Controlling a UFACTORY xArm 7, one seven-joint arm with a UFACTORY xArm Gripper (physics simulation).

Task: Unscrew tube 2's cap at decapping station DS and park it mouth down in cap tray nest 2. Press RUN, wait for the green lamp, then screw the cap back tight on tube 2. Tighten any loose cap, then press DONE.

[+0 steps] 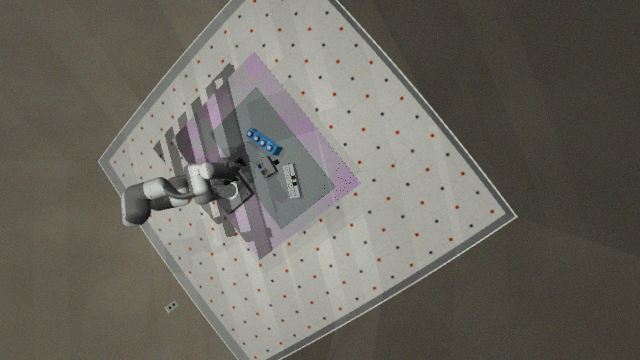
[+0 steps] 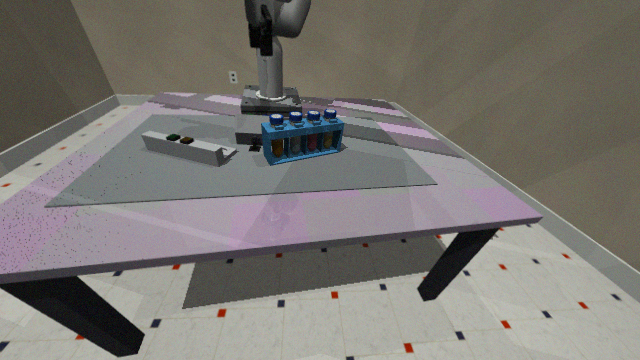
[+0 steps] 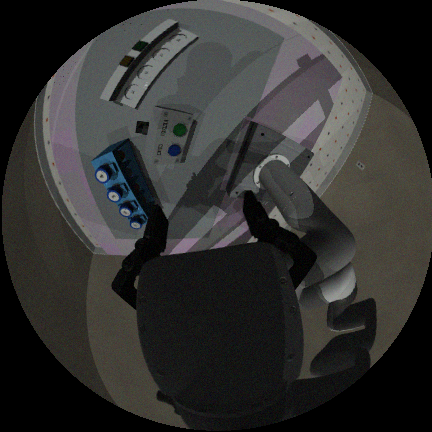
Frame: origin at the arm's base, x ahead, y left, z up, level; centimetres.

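Seen in the pictures: gripper, between the fingertips: [image 1: 240, 171] [image 2: 261, 51] [image 3: 202, 206]; arm's base, origin of its link: [image 1: 230, 190] [image 2: 271, 96] [image 3: 270, 171].
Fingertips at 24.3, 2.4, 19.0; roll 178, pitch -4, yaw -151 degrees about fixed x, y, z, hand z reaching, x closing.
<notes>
Pixels of each thing's top centre, then the offset from my fingertips to it, as dx, dy, dz. "*": a spot on its surface instead.
- blue rack, centre of its top: [image 3: 121, 198] [image 2: 304, 120] [image 1: 260, 140] +13.6, +13.5, -13.4
- Tube 2's cap, centre of its top: [image 3: 124, 211] [image 2: 313, 112] [image 1: 255, 138] +12.4, +15.8, -11.6
- white cap tray, centre of its top: [image 3: 142, 55] [image 2: 187, 133] [image 1: 289, 181] +16.6, -17.0, -18.4
- grey control box, centre of its top: [image 3: 163, 139] [image 2: 256, 113] [image 1: 263, 167] +6.2, -1.3, -15.3
- blue RUN button, centre of its top: [image 3: 172, 151] +3.9, +0.9, -16.2
- green DONE button, centre of its top: [image 3: 178, 130] +4.1, -3.6, -16.2
- green lamp, centre of its top: [image 2: 172, 136] +18.8, -19.7, -18.4
- amber lamp, centre of its top: [image 3: 125, 60] [image 2: 186, 139] +19.8, -15.8, -18.4
- small black item, a spot on its surface: [image 3: 142, 127] [image 2: 252, 137] * +11.9, -1.5, -20.6
The blue rack [image 1: 277, 150] [image 2: 302, 129] [image 3: 131, 150] holds several upright tubes with blue-rimmed white caps. Tube 2's cap [image 1: 256, 138] [image 2: 313, 116] [image 3: 126, 211], second from the end away from the cap tray, sits on its tube. Its tightness cannot be told. The white cap tray [image 1: 289, 172] [image 2: 195, 150] [image 3: 114, 90] shows empty round nests. The grey control box [image 1: 267, 166] [image 2: 247, 137] [image 3: 172, 115] has a blue RUN button [image 3: 174, 150] and green DONE button [image 3: 179, 130]. My gripper [image 2: 264, 47] [image 3: 202, 206] is open and empty, high above the table near the arm's base.
A green lamp [image 2: 173, 137] [image 3: 140, 46] and an amber lamp [image 2: 186, 140] [image 3: 127, 61] on the tray look dark. A small black item [image 1: 276, 161] [image 2: 255, 145] [image 3: 142, 127] stands between rack and tray. The arm's base plate [image 2: 250, 105] [image 3: 295, 145] is behind the box.
</notes>
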